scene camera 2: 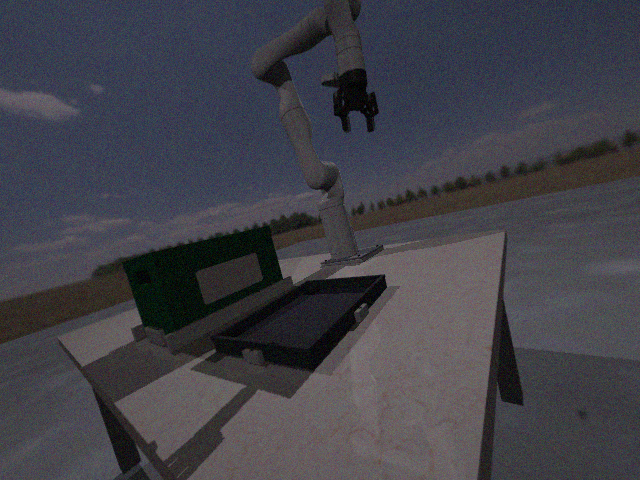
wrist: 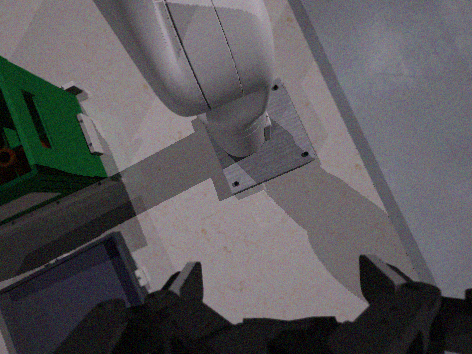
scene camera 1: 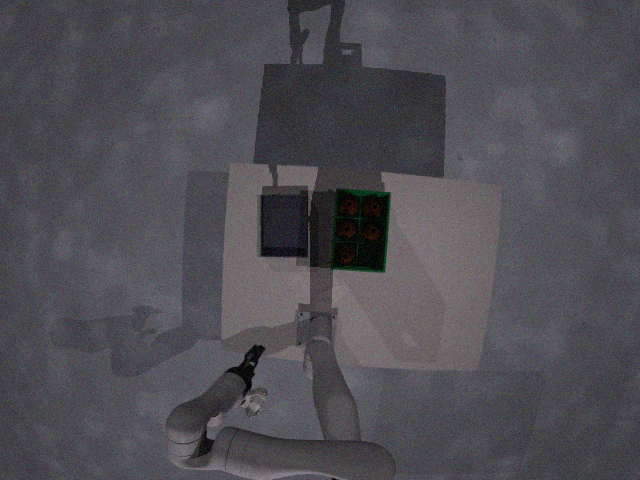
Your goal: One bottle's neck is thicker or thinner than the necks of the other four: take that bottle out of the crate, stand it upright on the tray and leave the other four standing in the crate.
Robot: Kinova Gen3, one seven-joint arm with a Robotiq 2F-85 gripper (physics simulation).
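Note:
A green crate with compartments stands on the table. In scene camera 1, brown bottles stand in it: back left, back right, middle left, middle right and front left; the front right compartment is empty. One bottle shows partly in the wrist view. The necks are too dark and small to compare. A dark tray lies beside the crate, empty. My gripper is open and empty, high above the table and away from the crate.
The arm's base plate is fixed to the pale table near its edge. Small pale blocks hold the tray and crate at their sides. The crate's walls rise well above the low tray rim.

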